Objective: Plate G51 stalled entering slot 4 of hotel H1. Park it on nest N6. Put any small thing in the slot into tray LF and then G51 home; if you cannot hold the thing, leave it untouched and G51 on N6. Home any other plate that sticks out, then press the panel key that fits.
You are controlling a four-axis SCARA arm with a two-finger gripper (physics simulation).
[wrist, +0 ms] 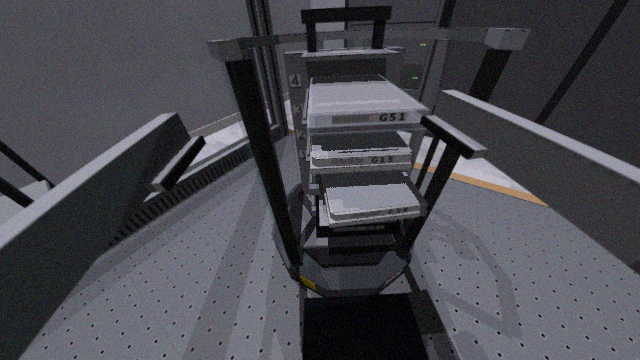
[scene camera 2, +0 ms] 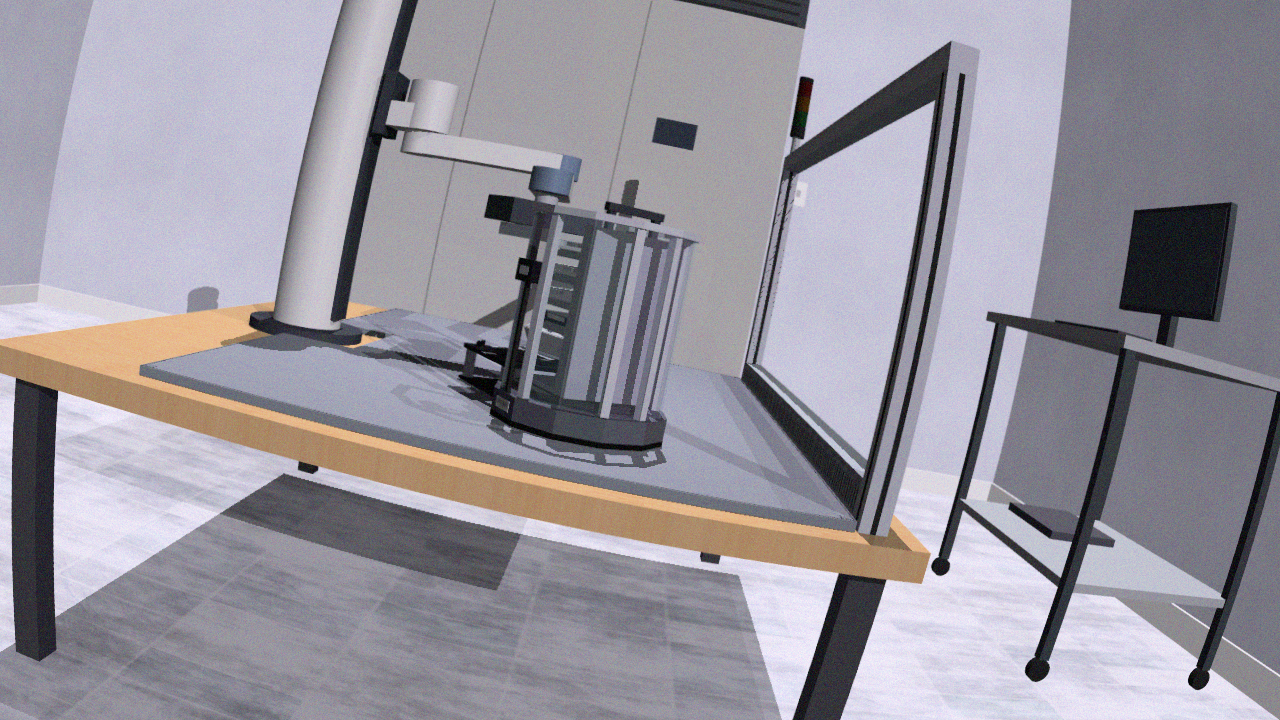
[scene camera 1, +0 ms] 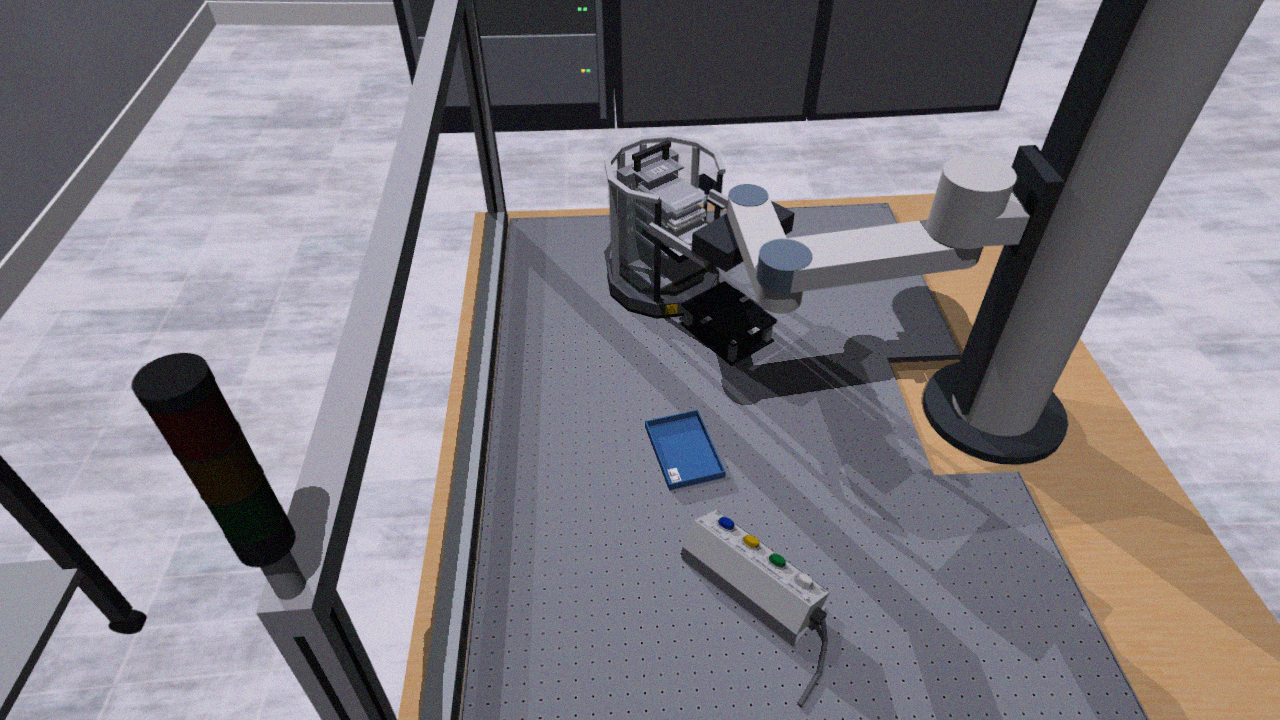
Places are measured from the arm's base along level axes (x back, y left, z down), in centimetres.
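Where they show: gripper, fingertip midpoint: [wrist: 315, 115] [scene camera 1: 681, 210]; arm's base, link origin: [scene camera 2: 304, 332] [scene camera 1: 991, 413].
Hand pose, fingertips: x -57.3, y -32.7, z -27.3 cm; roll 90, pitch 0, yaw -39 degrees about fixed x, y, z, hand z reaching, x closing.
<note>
Things, the pixels of their top centre, and the offset from my fingertips. "spot": a spot on its surface instead.
- Plate G51, top centre: [wrist: 353, 88] [scene camera 1: 672, 189] dx -1.0, dy -7.9, dz +0.3 cm
- hotel H1, top centre: [wrist: 355, 2] [scene camera 2: 617, 206] [scene camera 1: 665, 156] dx -2.4, dy -10.2, dz -6.0 cm
- lower plate, top centre: [wrist: 360, 163] [scene camera 1: 682, 221] dx +1.0, dy -6.4, dz +7.2 cm
- black nest, top centre: [scene camera 2: 517, 349] [scene camera 1: 728, 307] dx +9.7, dy +8.0, dz +19.0 cm
- blue tray, top centre: [scene camera 1: 684, 445] dx -2.5, dy +39.8, dz +24.2 cm
- key panel, top centre: [scene camera 1: 756, 553] dx +5.8, dy +67.4, dz +17.6 cm
- handle, surface spot: [wrist: 346, 14] spot: dx -4.6, dy -13.0, dz -5.4 cm
Plate G51 [wrist: 362, 100] [scene camera 1: 673, 198] lies at the slot 4 level of hotel H1 [wrist: 262, 150] [scene camera 1: 619, 223] [scene camera 2: 580, 331], its labelled front jutting toward me. My gripper [wrist: 315, 115] is open and empty; its fingers stand wide on either side of the hotel's open front, not touching G51. Below, a plate [wrist: 360, 160] with a blurred label sits level, and a lower plate [wrist: 372, 202] looks shifted forward and right. No small thing can be made out in slot 4. A black nest [scene camera 1: 729, 322] [wrist: 360, 325] stands before the hotel; its label is unreadable. The blue tray [scene camera 1: 684, 447] lies nearer scene camera 1.
The key panel [scene camera 1: 751, 582] has blue, yellow, green and white keys and a cable. Dark posts [wrist: 440, 185] flank the hotel's opening, with a handle [wrist: 346, 14] on top. A framed clear screen [scene camera 1: 380, 268] [scene camera 2: 926, 286] runs along one table side; the arm column [scene camera 1: 1074, 268] stands opposite.
</note>
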